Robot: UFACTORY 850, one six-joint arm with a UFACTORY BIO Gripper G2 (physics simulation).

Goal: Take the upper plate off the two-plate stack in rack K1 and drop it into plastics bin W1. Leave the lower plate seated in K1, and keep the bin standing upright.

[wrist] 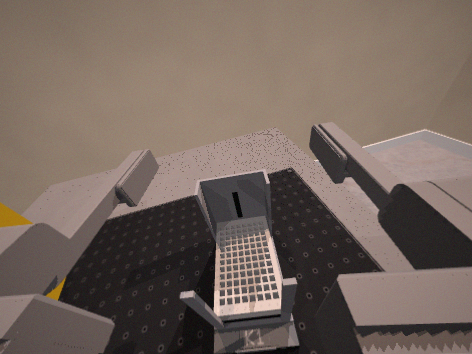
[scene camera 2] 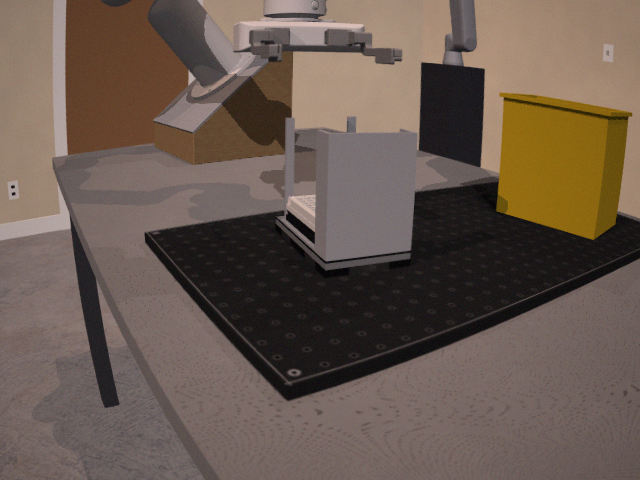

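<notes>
Rack K1 (scene camera 2: 368, 196) (wrist: 282, 336) is grey, with a tall panel at one end and two thin posts at the other, and stands upright. A white plate with a grid of square openings (scene camera 2: 305, 203) (wrist: 250, 307) lies low inside it. A dark band shows beneath this plate; I cannot make out the lower plate separately. My gripper (scene camera 2: 331, 54) (wrist: 233, 165) is open and empty, high above the rack, its fingers spread wider than the rack in the wrist view. The yellow plastics bin W1 (scene camera 2: 555, 165) (wrist: 11, 216) stands upright; its inside is hidden.
The rack and bin stand on a black dotted board (scene camera 2: 289, 310) (wrist: 150, 280) on the grey table (scene camera 2: 170, 320). A wooden wedge base (scene camera 2: 237, 124) carries an arm at the back left. A dark pedestal (scene camera 2: 452, 111) with another grey arm stands behind, between rack and bin.
</notes>
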